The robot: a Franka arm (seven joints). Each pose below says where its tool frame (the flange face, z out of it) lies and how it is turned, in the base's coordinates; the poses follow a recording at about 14 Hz.
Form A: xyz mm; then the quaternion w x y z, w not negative.
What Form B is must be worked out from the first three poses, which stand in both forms.
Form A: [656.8 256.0 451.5 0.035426 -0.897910 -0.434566 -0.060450]
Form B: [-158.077 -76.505 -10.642 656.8 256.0 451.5]
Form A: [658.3 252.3 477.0 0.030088 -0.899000 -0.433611 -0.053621]
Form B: [-158.792 -76.589 -9.471 658.3 252.3 477.0]
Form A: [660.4 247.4 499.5 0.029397 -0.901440 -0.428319 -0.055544]
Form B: [-159.291 -75.687 -9.815 660.4 247.4 499.5]
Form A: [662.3 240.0 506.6 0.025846 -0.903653 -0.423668 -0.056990]
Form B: [-160.034 -75.030 -10.093 662.3 240.0 506.6]
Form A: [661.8 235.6 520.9 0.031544 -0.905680 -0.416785 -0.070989]
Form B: [-159.828 -73.551 -12.528 661.8 235.6 520.9]
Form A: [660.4 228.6 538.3 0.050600 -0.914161 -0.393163 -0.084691]
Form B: [-159.450 -68.577 -14.772 660.4 228.6 538.3]
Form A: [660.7 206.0 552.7 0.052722 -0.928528 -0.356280 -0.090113]
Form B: [-161.748 -62.063 -15.698 660.7 206.0 552.7]
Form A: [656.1 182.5 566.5 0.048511 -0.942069 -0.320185 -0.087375]
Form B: [-164.527 -55.919 -15.260 656.1 182.5 566.5]
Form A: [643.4 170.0 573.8 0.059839 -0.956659 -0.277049 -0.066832]
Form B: [-165.932 -48.054 -11.592 643.4 170.0 573.8]
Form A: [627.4 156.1 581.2 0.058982 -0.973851 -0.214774 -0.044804]
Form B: [-169.001 -37.272 -7.775 627.4 156.1 581.2]
